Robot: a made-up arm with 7 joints.
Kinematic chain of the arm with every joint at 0, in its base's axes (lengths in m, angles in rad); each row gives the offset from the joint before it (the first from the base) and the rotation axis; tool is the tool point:
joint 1: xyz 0 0 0.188 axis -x
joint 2: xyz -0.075 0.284 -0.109 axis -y
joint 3: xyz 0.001 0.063 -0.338 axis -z
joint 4: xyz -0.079 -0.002 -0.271 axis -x
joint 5: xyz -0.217 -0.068 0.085 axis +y
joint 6: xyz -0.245 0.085 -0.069 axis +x
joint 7: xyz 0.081 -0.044 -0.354 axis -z
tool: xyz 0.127 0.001 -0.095
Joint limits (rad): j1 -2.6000..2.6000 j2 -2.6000..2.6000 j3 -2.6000..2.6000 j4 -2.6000..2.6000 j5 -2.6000..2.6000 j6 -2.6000..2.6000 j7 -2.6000..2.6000
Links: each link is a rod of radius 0.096 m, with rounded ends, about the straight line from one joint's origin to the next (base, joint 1, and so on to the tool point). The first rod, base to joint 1, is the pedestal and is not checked.
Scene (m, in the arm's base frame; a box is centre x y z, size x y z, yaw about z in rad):
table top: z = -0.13
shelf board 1: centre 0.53 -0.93 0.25 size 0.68 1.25 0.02 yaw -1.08
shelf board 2: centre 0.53 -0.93 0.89 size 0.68 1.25 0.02 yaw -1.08
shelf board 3: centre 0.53 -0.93 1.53 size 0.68 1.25 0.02 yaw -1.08
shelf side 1: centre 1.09 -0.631 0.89 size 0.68 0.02 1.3 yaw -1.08
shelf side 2: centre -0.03 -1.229 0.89 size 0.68 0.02 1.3 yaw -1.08
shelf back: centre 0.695 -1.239 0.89 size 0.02 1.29 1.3 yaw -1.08
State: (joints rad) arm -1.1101 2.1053 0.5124 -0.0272 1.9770 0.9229 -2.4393
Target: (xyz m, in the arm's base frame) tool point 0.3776 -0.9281 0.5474
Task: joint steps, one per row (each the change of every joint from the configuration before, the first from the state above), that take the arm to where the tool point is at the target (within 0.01 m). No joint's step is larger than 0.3 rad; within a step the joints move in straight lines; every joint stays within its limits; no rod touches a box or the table.
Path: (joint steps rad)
1: -0.2033 -0.0617 0.1906 -0.0362 0.0244 0.2631 0.0215
2: -0.2034 -0.0616 0.1905 -0.0362 0.0245 0.2631 0.0216
3: -0.2033 -0.0617 0.1906 -0.0362 0.0244 0.2632 0.0215
4: -0.2034 -0.0617 0.1906 -0.0362 0.0245 0.2631 0.0216
5: -0.0844 0.0447 -0.0861 0.2279 0.0324 -0.1415 0.0111
6: -0.0845 0.0448 -0.0861 0.2278 0.0325 -0.1414 0.0110
7: -0.0844 0.0447 -0.0861 0.2278 0.0324 -0.1415 0.0111
8: -0.0844 0.0447 -0.0860 0.2279 0.0325 -0.1414 0.0111

